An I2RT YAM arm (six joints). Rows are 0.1 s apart.
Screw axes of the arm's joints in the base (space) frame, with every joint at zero. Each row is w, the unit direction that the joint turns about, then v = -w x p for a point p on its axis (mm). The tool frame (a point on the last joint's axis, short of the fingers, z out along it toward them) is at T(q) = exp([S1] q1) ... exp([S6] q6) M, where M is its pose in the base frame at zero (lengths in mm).
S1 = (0, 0, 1, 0.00, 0.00, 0.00)
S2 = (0, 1, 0, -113.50, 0.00, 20.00)
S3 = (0, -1, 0, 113.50, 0.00, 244.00)
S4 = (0, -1, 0, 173.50, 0.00, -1.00)
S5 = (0, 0, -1, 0.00, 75.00, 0.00)
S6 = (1, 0, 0, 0.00, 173.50, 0.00)
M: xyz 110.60 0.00 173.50 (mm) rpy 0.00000 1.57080 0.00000 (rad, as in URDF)
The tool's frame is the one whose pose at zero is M.
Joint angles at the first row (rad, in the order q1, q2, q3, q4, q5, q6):
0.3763, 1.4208, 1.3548, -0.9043, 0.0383, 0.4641
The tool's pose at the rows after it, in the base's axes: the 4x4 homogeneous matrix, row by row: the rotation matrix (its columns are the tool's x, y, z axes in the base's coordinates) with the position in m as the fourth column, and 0 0 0 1 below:
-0.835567 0.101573 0.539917 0.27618; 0.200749 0.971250 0.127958 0.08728; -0.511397 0.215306 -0.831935 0.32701; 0 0 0 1
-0.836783 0.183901 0.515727 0.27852; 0.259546 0.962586 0.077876 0.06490; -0.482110 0.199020 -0.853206 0.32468; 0 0 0 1
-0.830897 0.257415 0.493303 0.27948; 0.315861 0.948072 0.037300 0.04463; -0.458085 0.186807 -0.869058 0.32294; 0 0 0 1
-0.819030 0.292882 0.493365 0.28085; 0.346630 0.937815 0.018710 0.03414; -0.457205 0.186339 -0.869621 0.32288; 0 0 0 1
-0.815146 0.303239 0.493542 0.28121; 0.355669 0.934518 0.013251 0.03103; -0.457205 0.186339 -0.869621 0.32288; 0 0 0 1
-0.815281 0.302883 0.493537 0.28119; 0.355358 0.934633 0.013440 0.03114; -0.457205 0.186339 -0.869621 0.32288; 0 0 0 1
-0.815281 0.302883 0.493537 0.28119; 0.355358 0.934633 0.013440 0.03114; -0.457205 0.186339 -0.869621 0.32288; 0 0 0 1
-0.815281 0.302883 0.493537 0.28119; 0.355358 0.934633 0.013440 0.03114; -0.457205 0.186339 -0.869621 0.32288; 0 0 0 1
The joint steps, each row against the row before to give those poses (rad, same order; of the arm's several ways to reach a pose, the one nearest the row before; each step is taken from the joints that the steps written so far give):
-0.0648, 0.0000, 0.0000, -0.0137, 0.0054, 0.0000
-0.0771, 0.0000, 0.0000, -0.0397, 0.0004, -0.0004
-0.0706, 0.0000, 0.0000, -0.0313, -0.0004, 0.0004
-0.0373, 0.0000, 0.0000, -0.0011, 0.0000, 0.0000
-0.0111, 0.0000, 0.0000, 0.0000, 0.0000, 0.0000
0.0004, 0.0000, 0.0000, 0.0000, 0.0000, 0.0000
0.0000, 0.0000, 0.0000, 0.0000, 0.0000, 0.0000
0.0000, 0.0000, 0.0000, 0.0000, 0.0000, 0.0000

